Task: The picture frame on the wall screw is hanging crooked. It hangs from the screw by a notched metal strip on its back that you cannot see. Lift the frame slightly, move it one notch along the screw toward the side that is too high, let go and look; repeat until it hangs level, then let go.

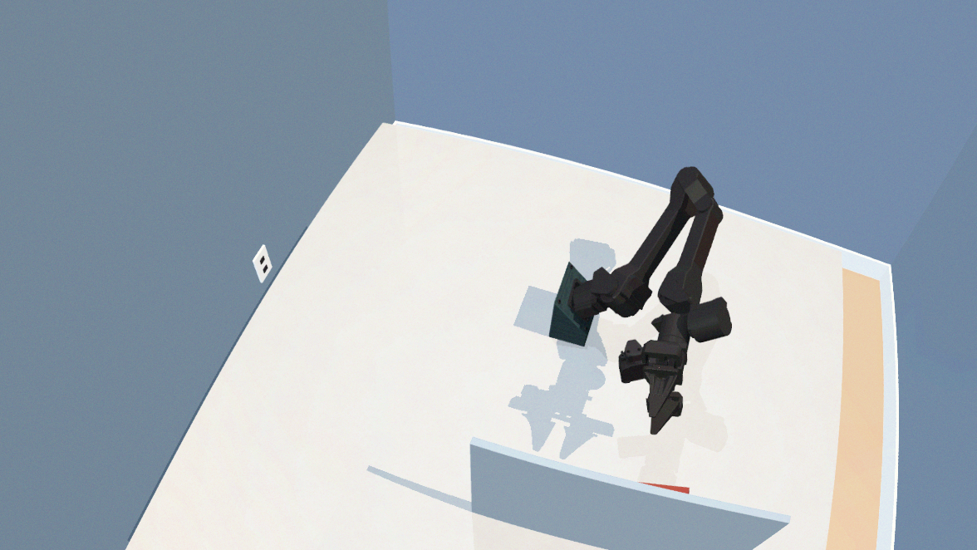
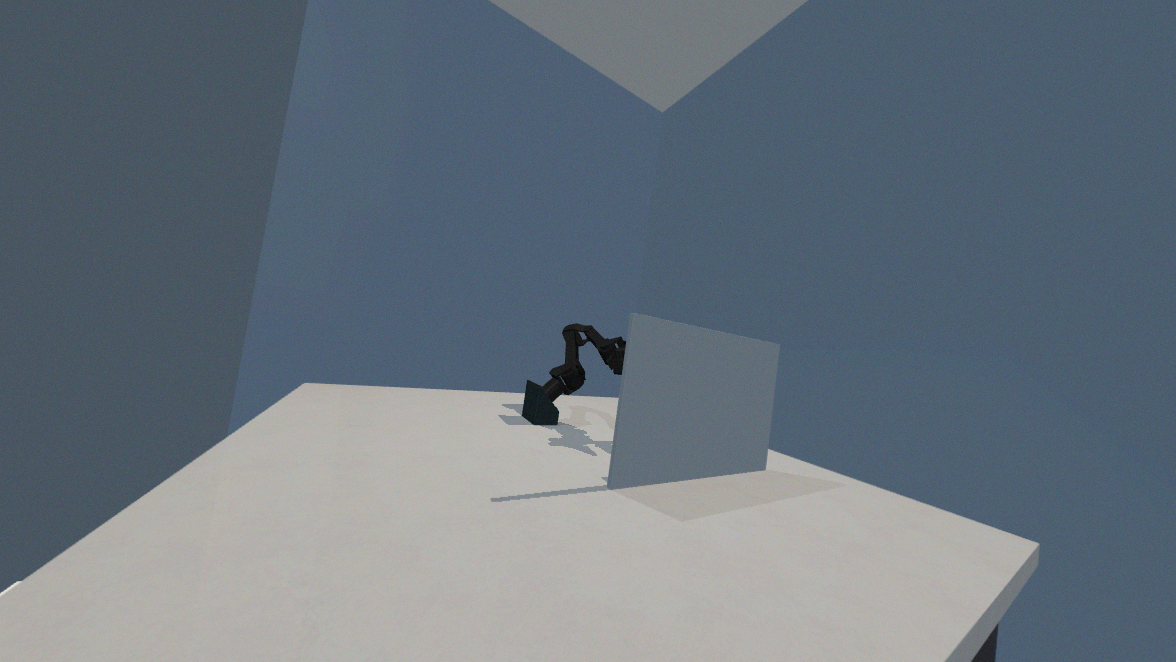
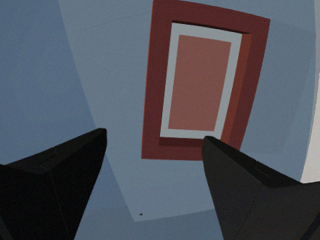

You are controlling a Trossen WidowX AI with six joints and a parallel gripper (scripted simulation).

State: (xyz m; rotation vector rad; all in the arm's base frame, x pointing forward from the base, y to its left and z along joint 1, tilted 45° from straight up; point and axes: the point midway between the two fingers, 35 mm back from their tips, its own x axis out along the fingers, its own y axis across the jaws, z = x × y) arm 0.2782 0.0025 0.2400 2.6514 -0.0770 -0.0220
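My gripper tip is 130 mm short of the picture frame, 50 mm above it and 10 mm to the right of it. Round my gripper tip: wall panel (140 mm ahead, 70 mm below, 10 mm to the right).
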